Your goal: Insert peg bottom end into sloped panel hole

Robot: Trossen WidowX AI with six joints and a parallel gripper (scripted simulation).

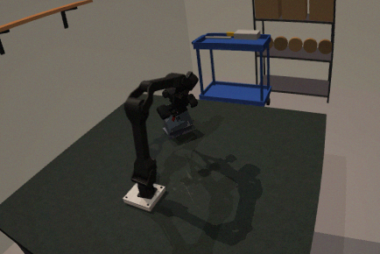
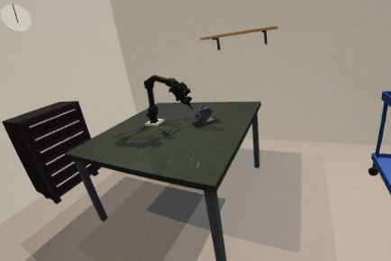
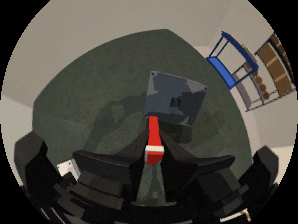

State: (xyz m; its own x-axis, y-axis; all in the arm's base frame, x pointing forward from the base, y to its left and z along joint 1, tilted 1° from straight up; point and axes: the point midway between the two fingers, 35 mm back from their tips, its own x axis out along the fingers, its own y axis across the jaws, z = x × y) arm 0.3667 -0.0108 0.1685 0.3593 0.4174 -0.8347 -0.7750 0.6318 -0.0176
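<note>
The sloped panel lies 100 mm ahead of my gripper tip, 40 mm to the left of it and 90 mm below it. From my gripper tip the other things lie so: red peg: 10 mm behind, 10 mm to the right, 10 mm above.
</note>
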